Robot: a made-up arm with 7 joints. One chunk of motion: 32 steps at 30 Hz.
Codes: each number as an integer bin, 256 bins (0 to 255) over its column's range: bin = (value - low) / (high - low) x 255, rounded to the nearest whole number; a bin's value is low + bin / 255 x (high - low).
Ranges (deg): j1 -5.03..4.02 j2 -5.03..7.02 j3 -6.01..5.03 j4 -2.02..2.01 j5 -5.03..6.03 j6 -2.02..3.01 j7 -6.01..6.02
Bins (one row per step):
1: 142 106 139 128 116 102 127
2: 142 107 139 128 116 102 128
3: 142 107 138 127 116 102 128
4: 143 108 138 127 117 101 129
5: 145 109 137 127 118 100 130
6: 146 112 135 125 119 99 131
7: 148 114 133 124 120 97 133
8: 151 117 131 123 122 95 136
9: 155 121 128 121 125 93 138
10: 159 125 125 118 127 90 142
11: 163 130 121 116 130 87 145
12: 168 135 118 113 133 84 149
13: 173 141 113 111 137 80 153
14: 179 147 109 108 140 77 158
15: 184 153 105 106 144 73 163
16: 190 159 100 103 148 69 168
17: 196 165 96 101 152 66 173
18: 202 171 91 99 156 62 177
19: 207 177 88 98 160 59 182
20: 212 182 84 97 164 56 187
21: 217 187 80 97 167 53 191
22: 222 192 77 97 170 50 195
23: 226 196 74 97 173 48 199
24: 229 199 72 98 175 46 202
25: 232 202 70 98 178 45 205
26: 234 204 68 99 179 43 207
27: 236 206 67 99 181 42 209
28: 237 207 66 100 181 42 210
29: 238 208 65 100 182 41 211
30: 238 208 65 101 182 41 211
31: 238 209 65 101 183 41 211
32: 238 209 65 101 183 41 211
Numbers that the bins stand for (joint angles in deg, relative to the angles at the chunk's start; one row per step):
1: 0.01 -0.02 0.01 0.00 0.00 -0.01 -0.02
2: 0.01 0.03 0.01 0.00 0.00 -0.01 0.03
3: 0.01 0.03 -0.04 -0.01 0.00 -0.01 0.03
4: 0.05 0.07 -0.04 -0.01 0.04 -0.03 0.08
5: 0.12 0.12 -0.08 -0.01 0.09 -0.05 0.12
6: 0.15 0.26 -0.17 -0.04 0.13 -0.07 0.17
7: 0.22 0.36 -0.25 -0.06 0.17 -0.11 0.26
8: 0.33 0.50 -0.34 -0.08 0.26 -0.15 0.41
9: 0.47 0.69 -0.47 -0.11 0.39 -0.19 0.50
10: 0.61 0.88 -0.60 -0.16 0.48 -0.24 0.69
11: 0.75 1.11 -0.77 -0.19 0.61 -0.30 0.83
12: 0.93 1.35 -0.90 -0.23 0.74 -0.36 1.02
13: 1.11 1.63 -1.12 -0.27 0.91 -0.44 1.21
14: 1.32 1.92 -1.29 -0.31 1.04 -0.50 1.44
15: 1.50 2.20 -1.46 -0.34 1.22 -0.58 1.68
16: 1.71 2.48 -1.68 -0.39 1.39 -0.66 1.92
17: 1.93 2.77 -1.85 -0.42 1.56 -0.72 2.15
18: 2.14 3.05 -2.07 -0.46 1.74 -0.80 2.34
19: 2.32 3.33 -2.20 -0.47 1.91 -0.86 2.58
20: 2.49 3.57 -2.37 -0.49 2.08 -0.92 2.81
21: 2.67 3.81 -2.55 -0.49 2.21 -0.97 3.00
22: 2.85 4.04 -2.68 -0.49 2.34 -1.03 3.19
23: 2.99 4.23 -2.81 -0.49 2.47 -1.07 3.38
24: 3.10 4.37 -2.89 -0.47 2.56 -1.11 3.52
25: 3.20 4.52 -2.98 -0.47 2.69 -1.13 3.66
26: 3.27 4.61 -3.07 -0.46 2.73 -1.17 3.76
27: 3.35 4.70 -3.11 -0.46 2.82 -1.19 3.85
28: 3.38 4.75 -3.15 -0.44 2.82 -1.19 3.90
29: 3.42 4.80 -3.20 -0.44 2.86 -1.21 3.94
30: 3.42 4.80 -3.20 -0.42 2.86 -1.21 3.94
31: 3.42 4.85 -3.20 -0.42 2.91 -1.21 3.94
32: 3.42 4.85 -3.20 -0.42 2.91 -1.21 3.94

